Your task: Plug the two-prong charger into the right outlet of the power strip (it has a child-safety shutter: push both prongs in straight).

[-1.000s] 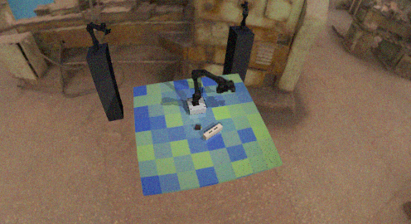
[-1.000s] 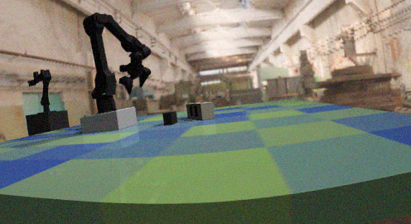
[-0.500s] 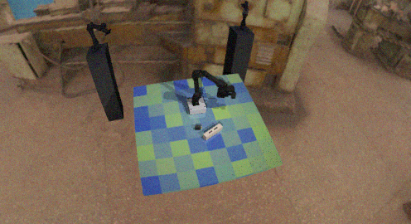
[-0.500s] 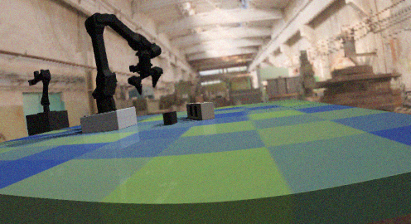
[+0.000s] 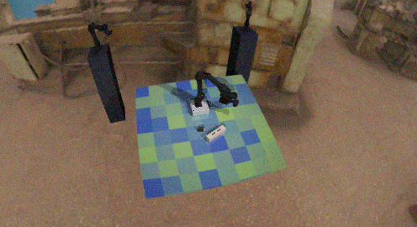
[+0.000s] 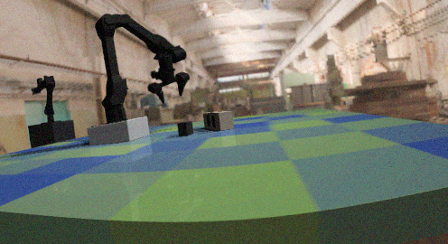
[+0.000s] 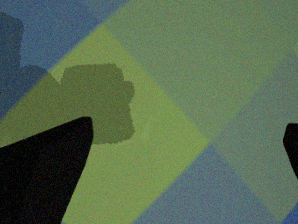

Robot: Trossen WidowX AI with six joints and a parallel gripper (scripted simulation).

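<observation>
Right now the black two-prong charger is 32 cm to the right of my gripper tip, 13 cm ahead of it and 11 cm below it.
</observation>
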